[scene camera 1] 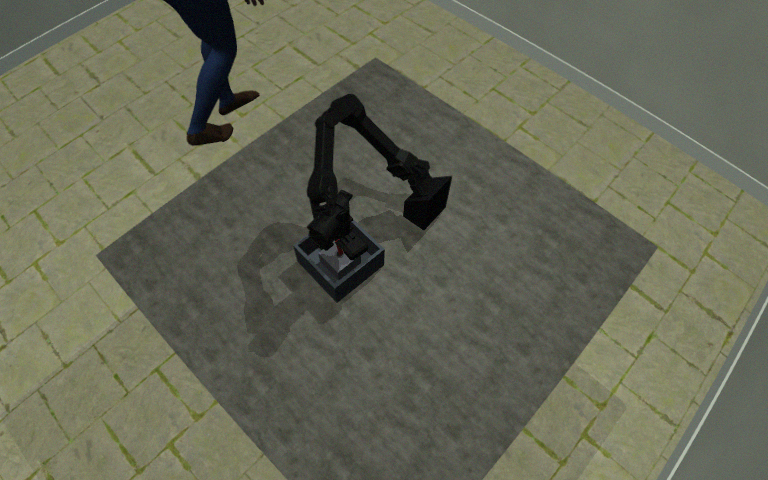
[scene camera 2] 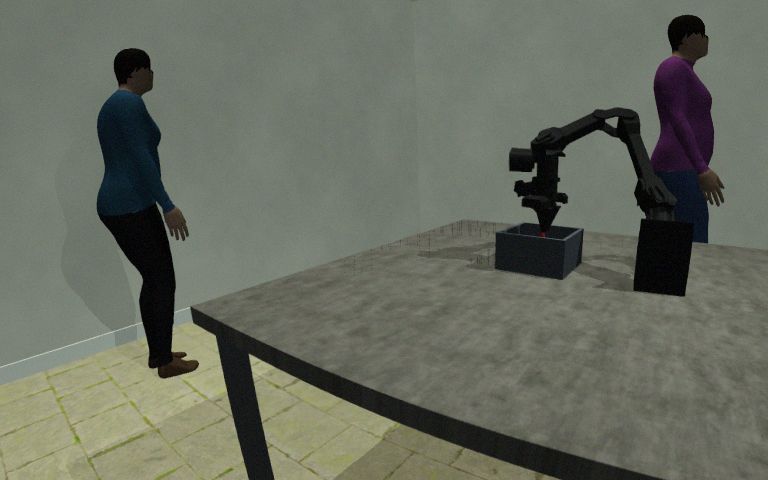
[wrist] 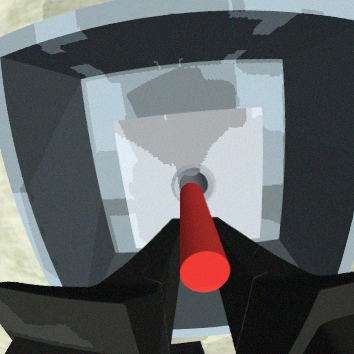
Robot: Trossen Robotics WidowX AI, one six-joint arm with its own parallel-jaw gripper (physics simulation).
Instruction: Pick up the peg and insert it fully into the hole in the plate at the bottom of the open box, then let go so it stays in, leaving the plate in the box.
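Places are measured from the arm's base along level axes (x up, y right, z ahead), in centimetres.
Pixels of known places: gripper, fingertip midpoint: (scene camera 1: 341,246) (scene camera 2: 544,232) (wrist: 194,225); arm's base, link origin: (scene camera 1: 426,190) (scene camera 2: 660,235).
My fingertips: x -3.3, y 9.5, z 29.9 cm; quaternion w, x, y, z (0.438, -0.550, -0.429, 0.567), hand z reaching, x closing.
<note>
For each thing: its top centre in the pictures, then the offset to it from my fingertips. Level surfaces: height alone.
- red peg, top centre: (wrist: 202,283) (scene camera 2: 542,214) (scene camera 1: 338,239) dz +0.7, dx +4.5, dy +0.2 cm
- pale plate, top centre: (wrist: 193,186) (scene camera 1: 339,253) dz +0.8, dx -3.4, dy +0.3 cm
- open dark box, top centre: (wrist: 197,213) (scene camera 2: 541,230) (scene camera 1: 338,247) dz +0.8, dx +0.3, dy +0.4 cm
- grey table, surface height: dx -9.5 cm
A red peg (scene camera 1: 339,249) (scene camera 2: 543,234) (wrist: 204,270) is held roughly upright by my gripper (scene camera 1: 340,244) (scene camera 2: 544,229) (wrist: 194,225), which is shut on it. In the wrist view the peg's lower end overlaps the near left part of the round hole (wrist: 201,181) in the pale plate (scene camera 1: 338,264) (wrist: 235,165). Whether the tip is inside the hole or just above it I cannot tell. The plate lies on the bottom of the open dark box (scene camera 1: 317,277) (scene camera 2: 529,254) (wrist: 57,24). The fingertips are inside the box outline, above the plate, and hide its near edge.
The box walls stand around the plate and the fingers on all sides. The arm's black base (scene camera 1: 427,204) (scene camera 2: 662,257) stands beside the box on the grey table (scene camera 1: 453,339) (scene camera 2: 453,339). Two people (scene camera 2: 127,152) (scene camera 2: 679,118) stand beyond the table.
</note>
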